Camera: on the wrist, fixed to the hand. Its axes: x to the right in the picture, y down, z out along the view.
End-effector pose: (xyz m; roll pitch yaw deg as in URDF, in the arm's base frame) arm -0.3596 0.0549 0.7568 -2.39 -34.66 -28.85
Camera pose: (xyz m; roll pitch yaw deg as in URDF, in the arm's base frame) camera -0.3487 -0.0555 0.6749 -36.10 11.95 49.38
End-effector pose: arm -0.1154 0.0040 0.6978 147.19 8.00 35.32
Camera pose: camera -0.1822 0.1173 0.7392 165.86 -45.74 -42.48
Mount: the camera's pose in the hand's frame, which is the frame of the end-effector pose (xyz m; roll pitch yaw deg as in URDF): 0.0051 -0.0871 -0.1068 -0.49 14.10 87.26
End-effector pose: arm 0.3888 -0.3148 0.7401 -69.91 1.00 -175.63
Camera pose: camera 0.3730 -0.1854 0.7851 -15.22 83.80 -101.22
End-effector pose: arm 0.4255 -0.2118 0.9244 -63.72 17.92 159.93
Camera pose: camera 0.4581 -0.0807 0.9521 52.99 70.63 -59.46
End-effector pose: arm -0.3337 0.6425 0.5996 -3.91 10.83 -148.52
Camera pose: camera -0.3710 0.7301 0.4998 10.71 18.20 -57.76
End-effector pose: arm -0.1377 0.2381 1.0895 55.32 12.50 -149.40
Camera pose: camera -0.0978 0.2172 0.9591 18.70 -39.23 -73.42
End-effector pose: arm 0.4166 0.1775 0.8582 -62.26 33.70 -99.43
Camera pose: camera 0.2802 0.1805 0.8781 69.41 56.45 55.37
